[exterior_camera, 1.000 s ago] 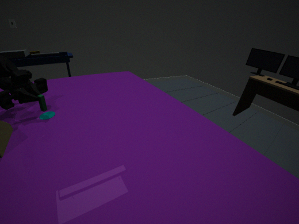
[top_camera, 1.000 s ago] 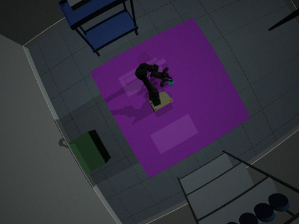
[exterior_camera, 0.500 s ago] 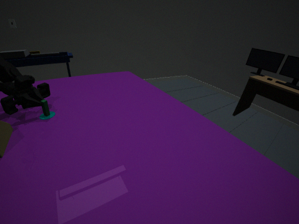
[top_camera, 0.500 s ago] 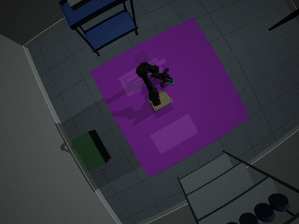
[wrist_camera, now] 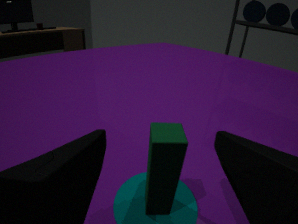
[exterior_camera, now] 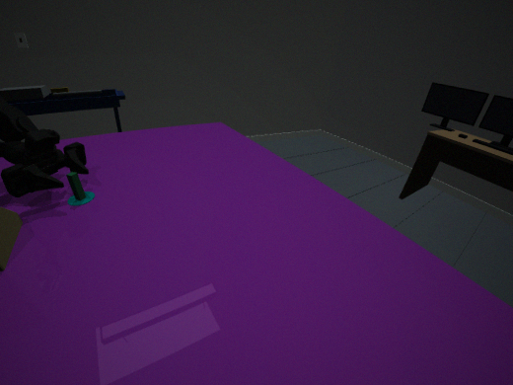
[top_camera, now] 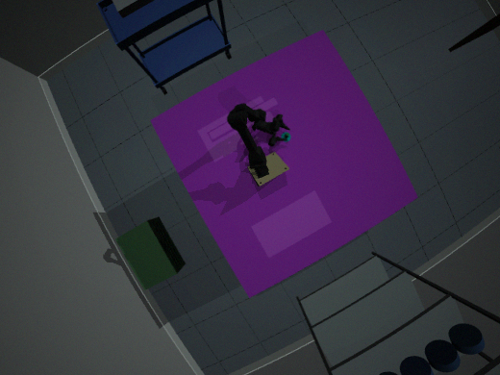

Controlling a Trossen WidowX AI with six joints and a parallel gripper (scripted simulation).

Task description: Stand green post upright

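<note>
The green post is 20 mm below my gripper tip and 10 mm behind it. Also, from my gripper tip: cyan circle: 50 mm below, 10 mm behind.
</note>
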